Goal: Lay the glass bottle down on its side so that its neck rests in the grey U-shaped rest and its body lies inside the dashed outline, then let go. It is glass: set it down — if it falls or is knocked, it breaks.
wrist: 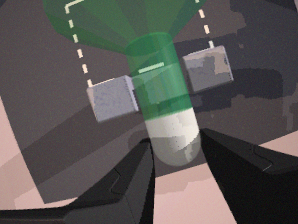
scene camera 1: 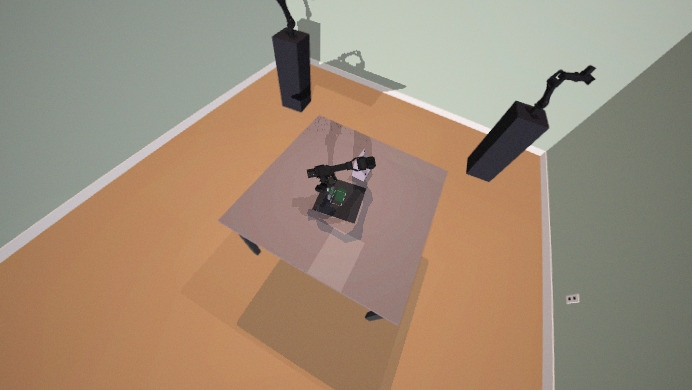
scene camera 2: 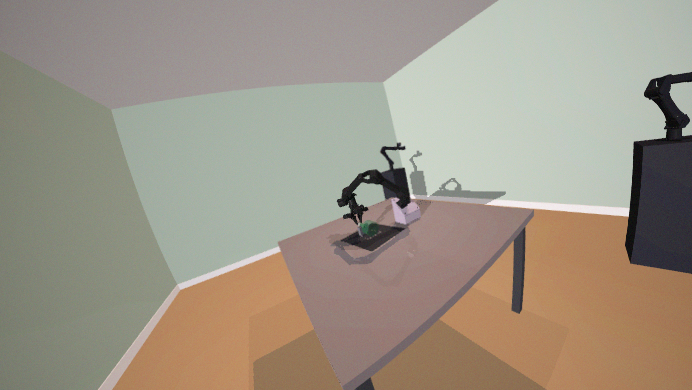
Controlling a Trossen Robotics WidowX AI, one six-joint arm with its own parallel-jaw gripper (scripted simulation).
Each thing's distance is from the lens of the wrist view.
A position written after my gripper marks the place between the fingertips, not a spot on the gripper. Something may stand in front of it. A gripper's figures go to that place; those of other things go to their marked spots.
my gripper (wrist: 175,140): 0.10 m
dark mat (wrist: 66,151): 0.19 m
